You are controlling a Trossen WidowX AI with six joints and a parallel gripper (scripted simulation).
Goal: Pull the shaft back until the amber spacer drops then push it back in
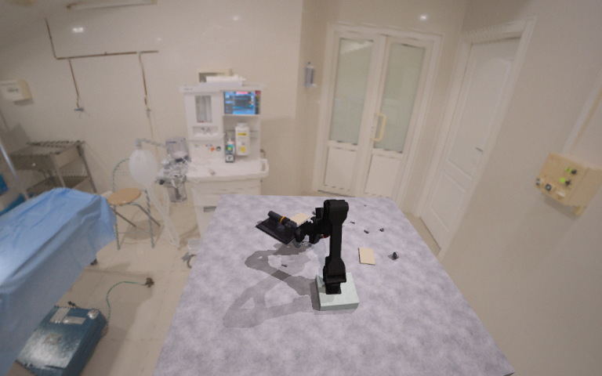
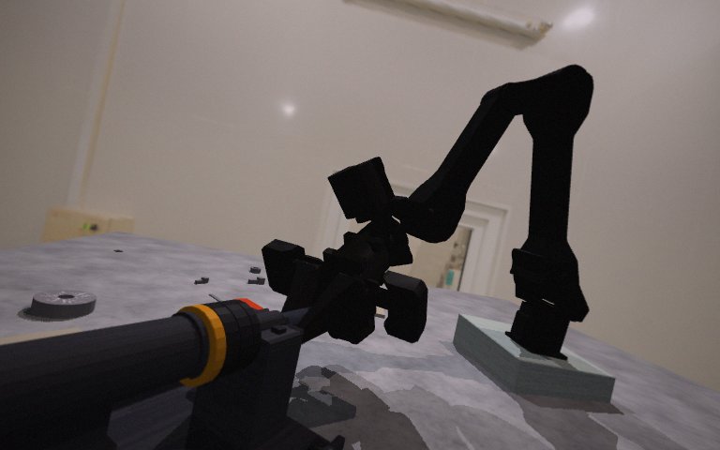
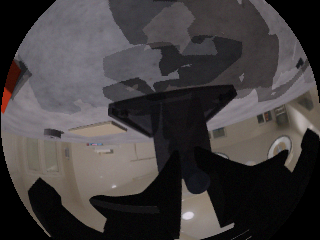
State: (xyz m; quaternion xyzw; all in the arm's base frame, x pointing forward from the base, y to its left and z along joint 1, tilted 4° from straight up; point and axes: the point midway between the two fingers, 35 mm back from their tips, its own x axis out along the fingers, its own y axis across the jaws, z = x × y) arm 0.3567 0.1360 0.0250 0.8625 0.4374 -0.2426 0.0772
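My gripper tip is now 20 mm short of the shaft, 30 mm to the right of it and 20 mm below it. From my gripper tip the other things lie so: red-handled tool 70 mm ahead, 230 mm to the right, 60 mm below; then amber spacer 50 mm ahead, 70 mm to the left, 20 mm above; then grey ring 250 mm ahead, 150 mm to the right, 50 mm below.
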